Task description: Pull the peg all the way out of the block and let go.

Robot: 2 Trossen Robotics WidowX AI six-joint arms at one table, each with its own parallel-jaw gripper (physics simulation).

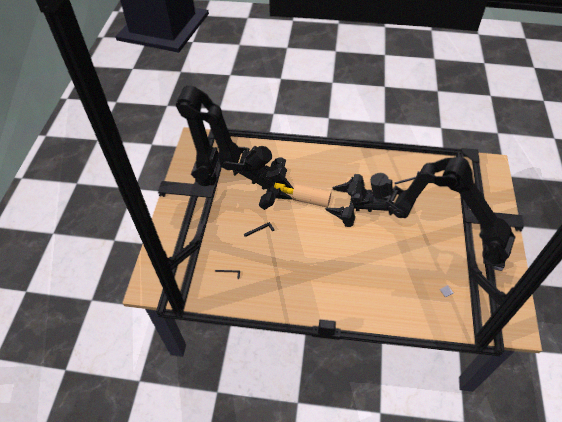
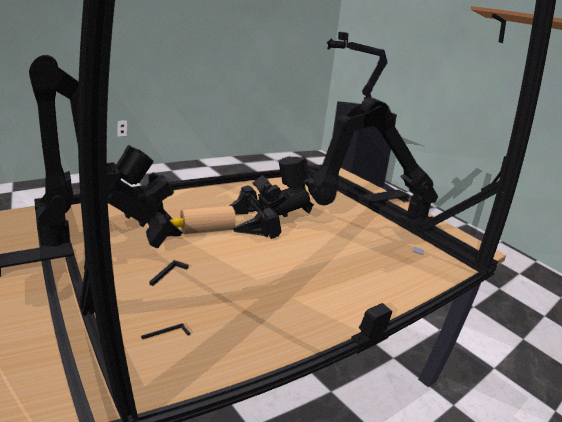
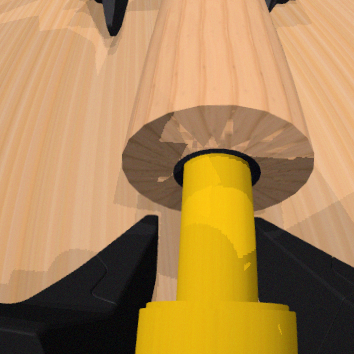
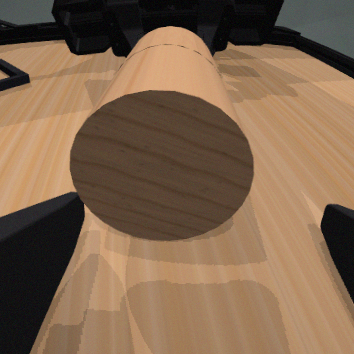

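Where they show: left gripper, fingertip midpoint: [image 1: 292, 194] [image 2: 179, 230] [image 3: 202, 227]; right gripper, fingertip midpoint: [image 1: 329, 198] [image 2: 227, 221] [image 4: 207, 211]; left arm's base, origin of the base link: [image 1: 205, 180] [image 2: 54, 242]; right arm's base, origin of the base link: [image 1: 493, 257] [image 2: 417, 215].
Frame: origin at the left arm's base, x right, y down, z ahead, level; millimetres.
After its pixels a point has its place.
Note:
The block [image 1: 311, 196] {x -19, y -30, z 374 mm} [image 2: 209, 219] {x -14, y -22, z 368 mm} [image 3: 220, 65] {x -38, y -37, z 324 mm} [image 4: 162, 165] {x -40, y -15, z 431 mm} is a light wooden cylinder lying roughly level; I cannot tell whether it touches the table. The yellow peg [image 1: 284, 188] {x -36, y -16, z 275 mm} [image 2: 177, 222] {x -30, y -13, z 296 mm} [image 3: 217, 240] {x -38, y -17, z 287 mm} has a thick part and a thinner shaft, whose far end is inside the block's dark-rimmed hole. My left gripper [image 1: 286, 189] {x -41, y 14, z 303 mm} [image 2: 176, 225] {x -41, y 14, z 303 mm} [image 3: 202, 227] {x -41, y 14, z 303 mm} is shut on the peg. My right gripper [image 1: 332, 199] {x -56, y 7, z 426 mm} [image 2: 234, 216] {x -56, y 7, z 426 mm} [image 4: 207, 211] {x -56, y 7, z 426 mm} is open, its fingers on either side of the block's plain end, with nothing gripped.
Black L-shaped keys [image 1: 259, 229] {x 128, y 14, z 241 mm} [image 2: 169, 272] {x 125, y 16, z 245 mm} lie on the table, one behind the right arm. A small grey tile [image 1: 446, 291] {x 174, y 16, z 850 mm} [image 2: 418, 250] {x 174, y 16, z 848 mm} lies at the right. A black frame with upright posts surrounds the table, with a small black box [image 1: 327, 327] {x 411, y -34, z 540 mm} [image 2: 376, 320] {x 416, y -27, z 523 mm} on its front rail.

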